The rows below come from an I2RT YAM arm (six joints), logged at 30 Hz.
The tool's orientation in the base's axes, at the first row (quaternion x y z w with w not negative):
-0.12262 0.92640 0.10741 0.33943
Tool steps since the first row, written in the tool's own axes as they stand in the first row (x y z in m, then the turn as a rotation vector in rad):
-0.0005 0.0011 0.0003 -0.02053 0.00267 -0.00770
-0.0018 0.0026 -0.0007 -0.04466 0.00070 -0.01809
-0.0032 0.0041 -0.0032 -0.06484 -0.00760 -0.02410
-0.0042 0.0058 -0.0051 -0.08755 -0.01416 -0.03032
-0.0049 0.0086 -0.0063 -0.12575 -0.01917 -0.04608
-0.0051 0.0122 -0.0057 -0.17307 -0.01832 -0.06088
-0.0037 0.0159 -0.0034 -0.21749 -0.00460 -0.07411
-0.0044 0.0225 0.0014 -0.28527 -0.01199 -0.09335
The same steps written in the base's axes. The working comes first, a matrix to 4 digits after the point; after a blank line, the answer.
The tool's axes in the first row as the columns of a matrix, in the base's axes (used below as rounded here):
-0.7395 -0.3001 0.6026
-0.1543 0.9469 0.2823
-0.6552 0.1158 -0.7465

0.0002 0.0012 0.0002 0.00974 0.00352 0.01951
0.0001 0.0025 0.0020 0.02191 0.00245 0.04285
-0.0008 0.0035 0.0050 0.03571 -0.00400 0.05959
-0.0017 0.0047 0.0072 0.05072 -0.00846 0.07836
-0.0028 0.0071 0.0089 0.07098 -0.01176 0.11457
-0.0033 0.0107 0.0090 0.09680 -0.00783 0.15672
-0.0041 0.0147 0.0068 0.11756 0.00828 0.19729
-0.0027 0.0224 0.0044 0.15830 0.00631 0.25521

